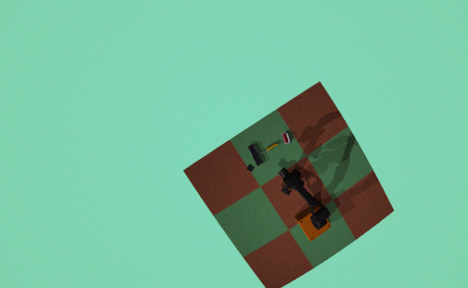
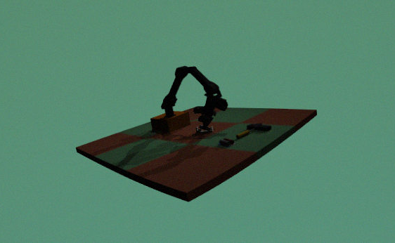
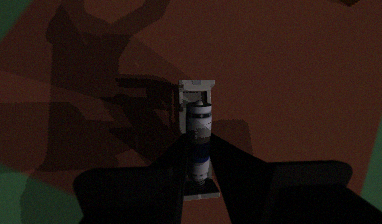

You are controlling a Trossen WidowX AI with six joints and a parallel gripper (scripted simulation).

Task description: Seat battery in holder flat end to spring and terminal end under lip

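Right now my gripper tip is 1 cm below the silver battery. From my gripper tip the other things lie so: white box (33 cm ahead, 9 cm to the right, 1 cm below); then dark bar (30 cm ahead, 18 cm to the left); then black block (25 cm to the left, 22 cm ahead, 2 cm below).
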